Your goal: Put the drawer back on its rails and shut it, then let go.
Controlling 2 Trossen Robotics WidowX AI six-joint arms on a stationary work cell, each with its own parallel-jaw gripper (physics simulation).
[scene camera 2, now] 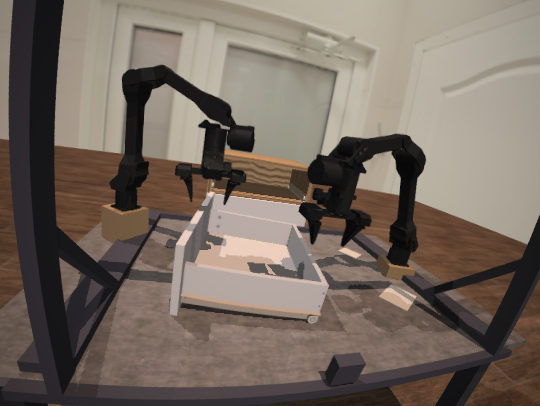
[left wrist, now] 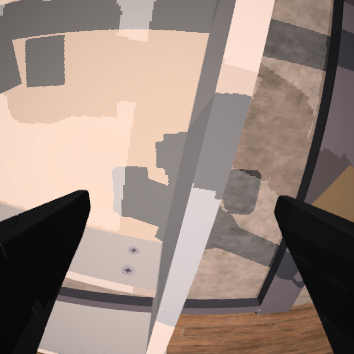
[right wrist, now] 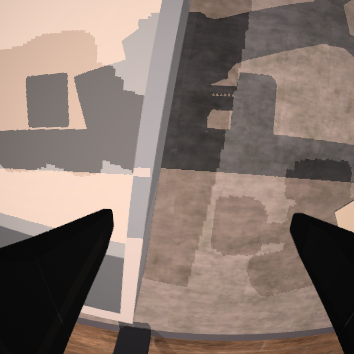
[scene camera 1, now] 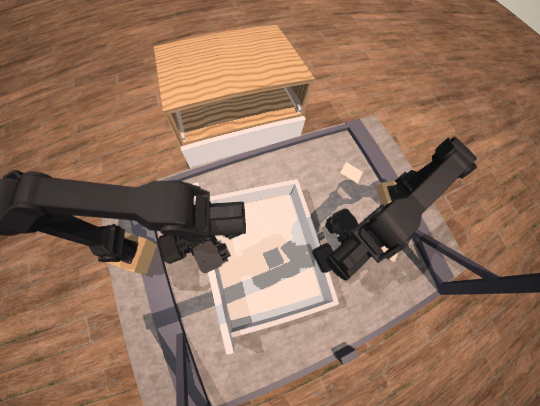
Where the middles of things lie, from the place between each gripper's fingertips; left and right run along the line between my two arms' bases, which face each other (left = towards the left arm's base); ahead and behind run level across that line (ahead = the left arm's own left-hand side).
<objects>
I see the white drawer (scene camera 2: 224, 260) 20 cm to the left of my right hand, 6 cm ahead of it and 5 cm below it. Round my right hand: tan arm base (scene camera 2: 116, 224): 59 cm to the left, 14 cm ahead, 8 cm below; then small dark block (scene camera 2: 344, 368): 30 cm behind, 10 cm below, 3 cm to the left; then white drawer front (scene camera 1: 212, 149): 46 cm ahead, 16 cm to the left, 9 cm below.
My left gripper is now 13 cm to the left of the white drawer, 9 cm above it and 4 cm past it. The rest, counted from my left hand: tan arm base 26 cm to the left, 12 cm below, 5 cm ahead; then small dark block 40 cm behind, 30 cm to the right, 14 cm below; then white drawer front 36 cm ahead, 17 cm to the right, 13 cm below.
</objects>
